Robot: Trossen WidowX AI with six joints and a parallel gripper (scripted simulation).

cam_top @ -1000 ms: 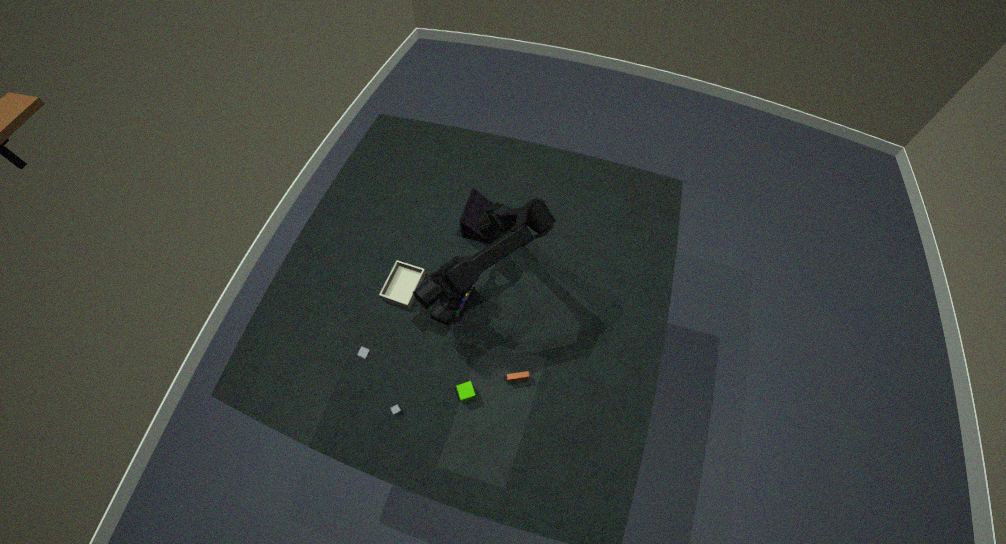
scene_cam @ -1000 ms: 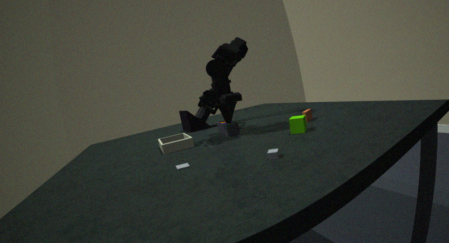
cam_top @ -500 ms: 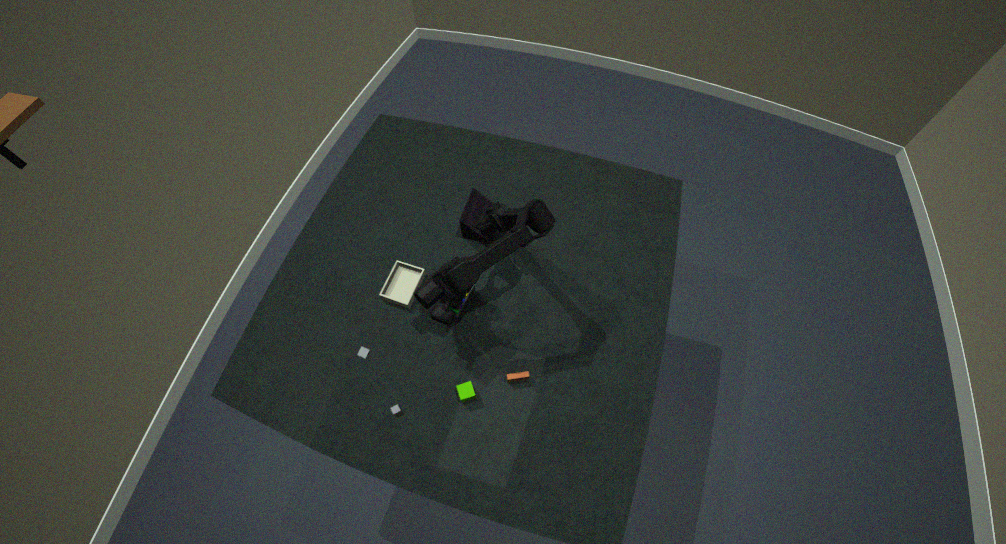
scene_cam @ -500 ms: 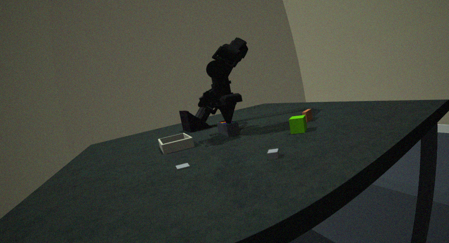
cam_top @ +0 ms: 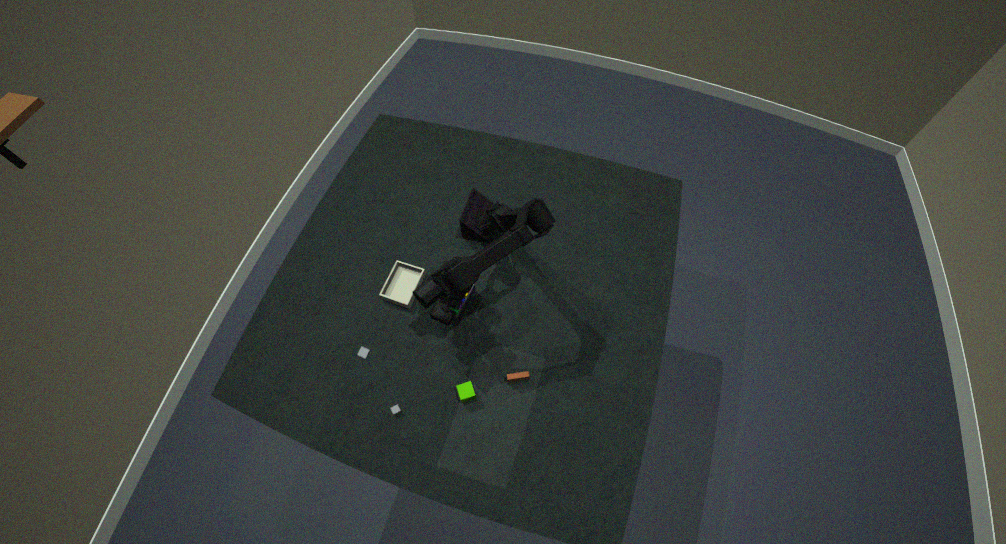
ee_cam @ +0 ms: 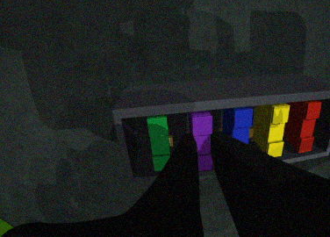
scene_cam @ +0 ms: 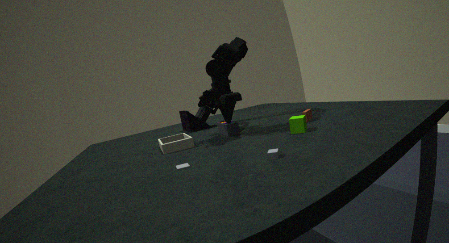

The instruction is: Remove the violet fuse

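Now: the white tray 40 mm behind my gripper tip, 190 mm to the right of it and 40 mm below it. Round my gripper tip: violet fuse (10 mm below).
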